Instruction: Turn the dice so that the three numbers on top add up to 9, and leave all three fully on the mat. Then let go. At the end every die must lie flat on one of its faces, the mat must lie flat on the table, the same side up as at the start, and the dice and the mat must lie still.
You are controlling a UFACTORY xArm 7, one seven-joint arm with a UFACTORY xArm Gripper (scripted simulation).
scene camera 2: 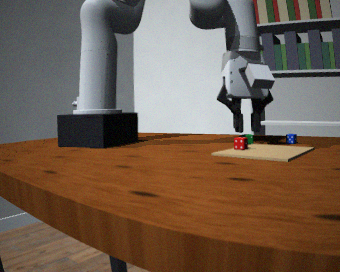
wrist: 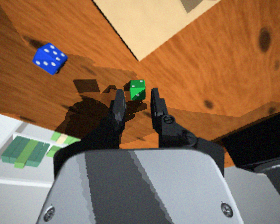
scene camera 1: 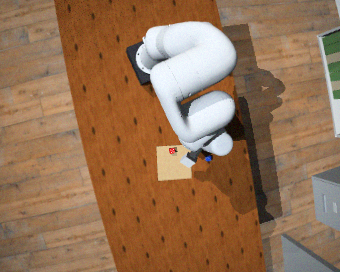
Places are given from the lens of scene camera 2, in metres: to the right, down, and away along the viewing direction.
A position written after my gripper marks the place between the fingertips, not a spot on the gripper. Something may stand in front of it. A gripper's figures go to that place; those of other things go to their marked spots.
my gripper (scene camera 2: 247,132): 0.16, -0.01, 0.61
tan mat (scene camera 2: 254,151): 0.14, 0.03, 0.47
